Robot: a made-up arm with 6 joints.
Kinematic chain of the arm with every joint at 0, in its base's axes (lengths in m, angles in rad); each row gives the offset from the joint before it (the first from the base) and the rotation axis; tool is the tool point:
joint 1: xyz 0 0 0.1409 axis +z
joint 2: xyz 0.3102 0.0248 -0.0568 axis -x
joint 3: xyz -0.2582 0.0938 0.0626 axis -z
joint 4: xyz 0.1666 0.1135 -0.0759 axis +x
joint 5: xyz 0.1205 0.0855 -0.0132 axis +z
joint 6: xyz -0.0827 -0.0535 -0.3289 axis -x
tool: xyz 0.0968 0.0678 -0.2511
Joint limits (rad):
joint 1: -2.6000..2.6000
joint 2: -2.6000..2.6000
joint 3: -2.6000..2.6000
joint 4: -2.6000..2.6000
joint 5: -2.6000..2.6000
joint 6: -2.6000..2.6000
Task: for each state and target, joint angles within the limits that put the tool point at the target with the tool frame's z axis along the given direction. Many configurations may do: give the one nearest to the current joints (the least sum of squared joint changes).
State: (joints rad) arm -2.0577 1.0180 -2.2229 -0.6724 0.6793 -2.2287
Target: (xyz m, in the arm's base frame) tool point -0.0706 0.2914 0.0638 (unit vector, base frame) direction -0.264 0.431 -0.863
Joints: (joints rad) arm -1.9805 1.6132 -2.3553 -0.1088 1.1476 -2.0041
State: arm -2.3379 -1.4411 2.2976 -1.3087 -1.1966 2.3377
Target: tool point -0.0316 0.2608 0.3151 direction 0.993 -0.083 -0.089
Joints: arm -2.3811 -1.7096 2.5981 -1.7309 -0.7296 1.6318
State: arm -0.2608 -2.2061 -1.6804 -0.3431 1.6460 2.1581
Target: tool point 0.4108 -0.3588 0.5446 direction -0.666 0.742 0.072
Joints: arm -0.2199 -2.6000 -1.3012 -0.8333 0.7474 1.3216
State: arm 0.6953 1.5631 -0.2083 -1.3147 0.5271 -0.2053
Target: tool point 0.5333 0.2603 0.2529 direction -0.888 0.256 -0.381
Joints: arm 1.5026 1.9078 0.2429 -0.6179 0.3483 -0.5369
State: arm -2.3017 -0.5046 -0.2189 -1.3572 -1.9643 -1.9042
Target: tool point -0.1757 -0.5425 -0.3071 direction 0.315 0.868 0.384
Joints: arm -2.5036 0.1454 -0.5738 -0.6882 -1.3287 -1.3661
